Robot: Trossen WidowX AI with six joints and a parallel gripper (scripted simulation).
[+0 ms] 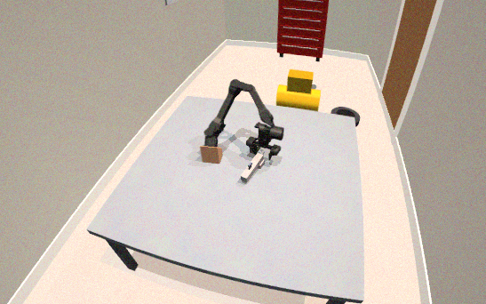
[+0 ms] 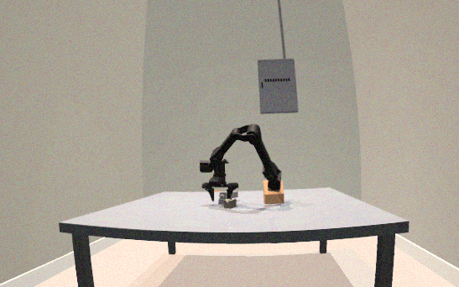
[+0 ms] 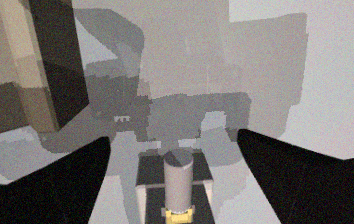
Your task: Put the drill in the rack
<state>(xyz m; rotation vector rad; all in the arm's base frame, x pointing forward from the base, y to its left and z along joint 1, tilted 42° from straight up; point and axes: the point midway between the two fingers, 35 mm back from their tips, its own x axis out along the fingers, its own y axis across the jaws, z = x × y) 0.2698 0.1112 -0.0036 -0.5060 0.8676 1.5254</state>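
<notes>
My gripper tip is now 50 mm to the left of the drill, 30 mm below it and 10 mm past it. Round my gripper tip: dark key: 140 mm to the right, 30 mm behind, 30 mm above; then holder block: 70 mm to the left, 70 mm behind.
</notes>
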